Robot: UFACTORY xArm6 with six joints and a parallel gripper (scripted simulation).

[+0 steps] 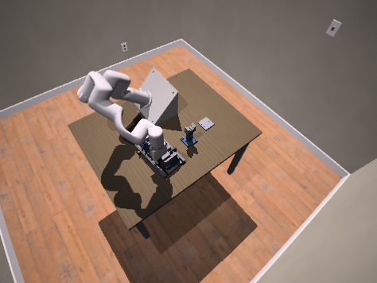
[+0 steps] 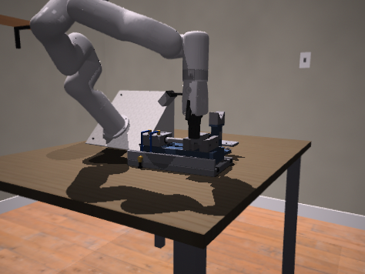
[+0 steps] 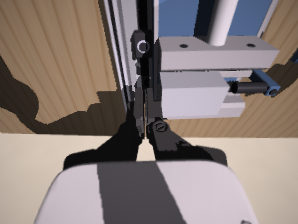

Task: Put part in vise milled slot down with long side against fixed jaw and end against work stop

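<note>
The part lies 40 mm to the left of my hand, 30 mm below it and 10 mm behind it. Round my hand: moving jaw: 60 mm to the left, 50 mm behind, 40 mm below; then fixed jaw: 70 mm to the left, 40 mm below, 10 mm ahead; then vise base rail: 90 mm below, 60 mm behind, 40 mm to the right.
</note>
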